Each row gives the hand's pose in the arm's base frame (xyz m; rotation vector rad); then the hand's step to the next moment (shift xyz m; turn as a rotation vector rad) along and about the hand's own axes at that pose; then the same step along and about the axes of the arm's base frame.
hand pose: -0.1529 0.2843 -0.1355 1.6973 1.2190 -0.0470
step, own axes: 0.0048 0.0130 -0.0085 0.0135 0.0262 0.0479
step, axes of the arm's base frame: 0.0077 0.0096 0.0106 0.0486 -0.0251 -0.0130
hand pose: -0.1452 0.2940 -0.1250 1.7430 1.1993 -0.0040
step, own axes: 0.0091 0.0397 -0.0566 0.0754 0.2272 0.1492
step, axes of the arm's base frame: 0.0056 0.0452 0.0528 0.2720 -0.0589 0.0456
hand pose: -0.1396 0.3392 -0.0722 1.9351 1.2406 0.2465
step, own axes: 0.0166 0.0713 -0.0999 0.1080 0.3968 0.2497
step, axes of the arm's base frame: 0.0018 0.0522 0.1123 0.4574 -0.1170 0.0927
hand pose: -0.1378 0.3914 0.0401 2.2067 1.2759 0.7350
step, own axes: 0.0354 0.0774 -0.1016 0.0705 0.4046 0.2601
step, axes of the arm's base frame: -0.0039 0.0108 0.1320 0.4534 -0.1551 0.0821
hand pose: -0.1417 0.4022 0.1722 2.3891 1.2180 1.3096
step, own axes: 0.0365 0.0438 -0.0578 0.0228 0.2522 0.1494
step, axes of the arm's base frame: -0.0082 -0.0159 0.0792 0.2668 -0.1148 0.0455
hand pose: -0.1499 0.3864 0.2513 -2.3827 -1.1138 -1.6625
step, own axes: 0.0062 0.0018 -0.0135 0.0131 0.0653 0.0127
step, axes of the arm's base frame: -0.0088 -0.0035 0.0116 0.0494 -0.0364 0.0289
